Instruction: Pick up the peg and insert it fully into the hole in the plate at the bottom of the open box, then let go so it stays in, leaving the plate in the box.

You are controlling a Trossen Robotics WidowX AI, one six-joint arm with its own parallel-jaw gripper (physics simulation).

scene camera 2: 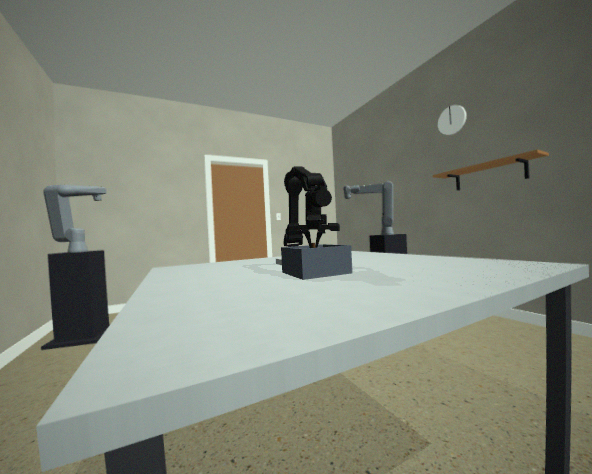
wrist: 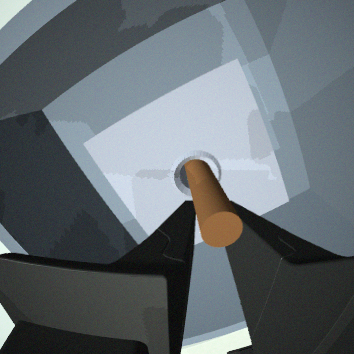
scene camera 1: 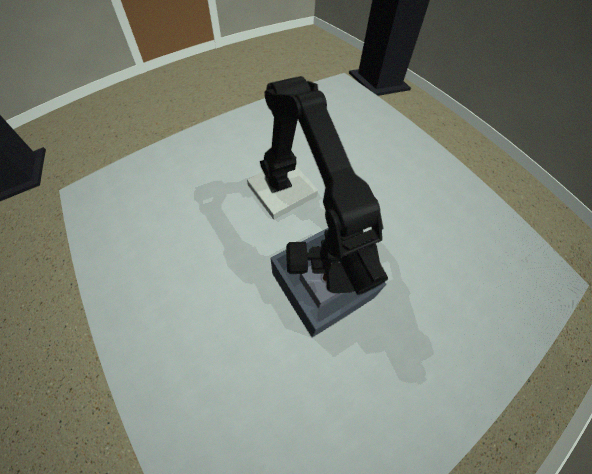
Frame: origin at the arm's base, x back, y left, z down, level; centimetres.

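Where they show: gripper, between the fingertips: (wrist: 206, 209); arm's base, origin of its link: (wrist: 249, 352) (scene camera 1: 278, 182).
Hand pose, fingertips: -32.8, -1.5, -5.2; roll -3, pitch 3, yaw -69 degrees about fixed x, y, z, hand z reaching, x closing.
Observation:
Things, the pixels of their top centre, and the offset from my fingertips, as dx, dy, dz. "spot": a spot on its surface instead. Level surfaces: height alone.
- orange-brown peg, centre of its top: (wrist: 219, 235) (scene camera 2: 313, 242) -0.8, -0.2, -3.0
- round hole, a spot on its surface: (wrist: 183, 176) spot: -0.3, +0.8, +3.8
- pale plate, centre of its top: (wrist: 195, 176) (scene camera 1: 326, 277) -0.8, +0.0, +2.1
- open blue-grey box, centre of its top: (wrist: 206, 214) (scene camera 1: 328, 271) (scene camera 2: 314, 246) -0.8, +0.0, -1.6
- pale table, height of its surface: dz +8.2
The orange-brown peg (scene camera 2: 313, 245) (wrist: 212, 210) is held between the fingertips of my gripper (wrist: 206, 209), which is shut on it. In the wrist view the peg's near end faces the camera and its far end overlaps the round hole (wrist: 183, 176) in the pale plate (scene camera 1: 320, 296) (wrist: 150, 135). I cannot tell whether that end is inside the hole. The plate lies on the bottom of the open blue-grey box (scene camera 1: 314, 328) (scene camera 2: 326, 262) (wrist: 50, 175). In scene camera 2 the fingertips are at the box's rim, and the box wall hides the peg's lower part.
The arm's base stands on a white slab (scene camera 1: 275, 207) behind the box on the pale table (scene camera 1: 250, 390) (scene camera 2: 225, 325). The box walls surround the plate on all sides. Two grey arms (scene camera 2: 60, 215) (scene camera 2: 387, 205) stand on dark pedestals beyond the table.

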